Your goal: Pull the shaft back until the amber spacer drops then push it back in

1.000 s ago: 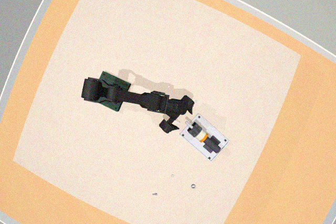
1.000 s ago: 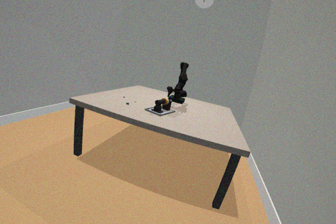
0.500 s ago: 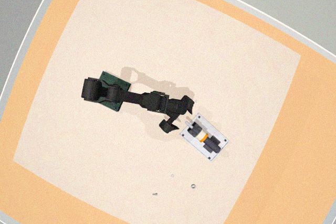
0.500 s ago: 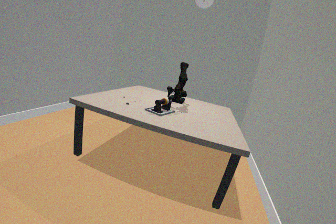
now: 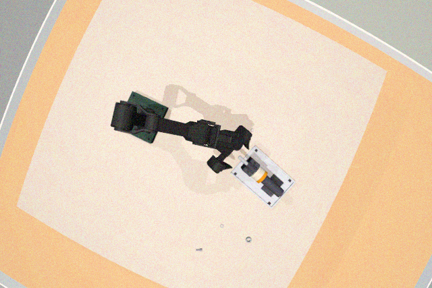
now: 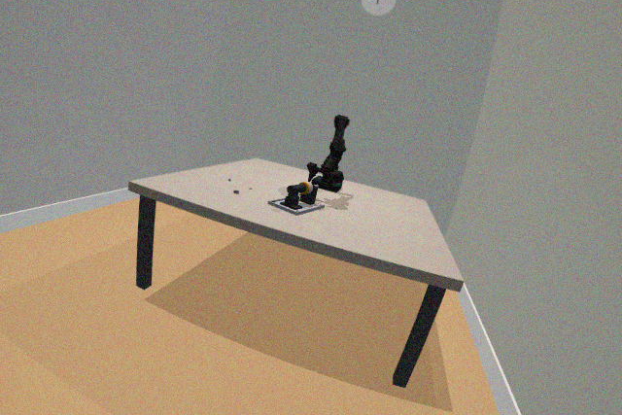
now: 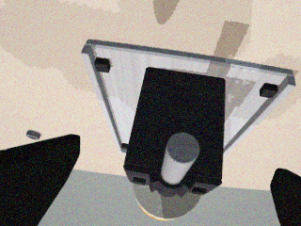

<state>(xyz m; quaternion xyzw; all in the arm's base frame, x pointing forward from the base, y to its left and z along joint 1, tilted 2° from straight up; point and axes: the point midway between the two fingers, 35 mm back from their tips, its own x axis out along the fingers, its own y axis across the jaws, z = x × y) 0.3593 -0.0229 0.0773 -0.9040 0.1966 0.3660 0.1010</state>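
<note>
Now: gripper tip 8 cm short of the cream spacer and 3 cm to the left of it. From my gripper tip the other things lie so: shaft (8 cm ahead, 3 cm to the right); amber spacer (10 cm ahead, 5 cm to the right).
</note>
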